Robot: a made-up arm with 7 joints. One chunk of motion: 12 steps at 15 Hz.
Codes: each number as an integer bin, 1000 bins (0 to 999) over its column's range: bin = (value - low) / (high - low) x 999, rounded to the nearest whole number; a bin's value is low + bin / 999 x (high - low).
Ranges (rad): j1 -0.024..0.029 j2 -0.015..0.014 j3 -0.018..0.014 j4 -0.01..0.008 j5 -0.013..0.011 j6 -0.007..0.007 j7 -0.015..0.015
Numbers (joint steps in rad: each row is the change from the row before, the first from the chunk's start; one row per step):
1: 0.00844 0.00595 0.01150 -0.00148 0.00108 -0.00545 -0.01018
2: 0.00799 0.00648 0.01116 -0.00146 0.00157 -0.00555 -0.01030
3: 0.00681 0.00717 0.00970 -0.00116 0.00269 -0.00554 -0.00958
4: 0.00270 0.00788 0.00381 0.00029 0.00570 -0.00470 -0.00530
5: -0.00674 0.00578 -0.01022 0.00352 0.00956 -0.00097 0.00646
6: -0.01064 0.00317 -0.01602 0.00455 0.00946 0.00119 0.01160
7: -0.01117 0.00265 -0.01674 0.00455 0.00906 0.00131 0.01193
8: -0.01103 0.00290 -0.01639 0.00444 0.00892 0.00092 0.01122
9: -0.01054 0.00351 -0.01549 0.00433 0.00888 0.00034 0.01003
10: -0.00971 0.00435 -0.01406 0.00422 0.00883 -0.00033 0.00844
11: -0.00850 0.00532 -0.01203 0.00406 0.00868 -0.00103 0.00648
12: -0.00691 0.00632 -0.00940 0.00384 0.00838 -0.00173 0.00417
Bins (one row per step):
1: 611 722 921 473 586 111 161
2: 603 740 910 474 606 103 157
3: 581 764 865 491 653 104 180
4: 503 788 681 571 778 164 323
5: 325 716 243 750 939 430 715
6: 252 626 62 808 935 584 886
7: 242 608 39 808 918 593 897
8: 244 617 50 801 912 565 873
9: 254 638 78 795 911 524 833
10: 269 667 123 789 909 476 781
11: 292 700 186 780 902 426 715
12: 322 734 268 768 890 376 638

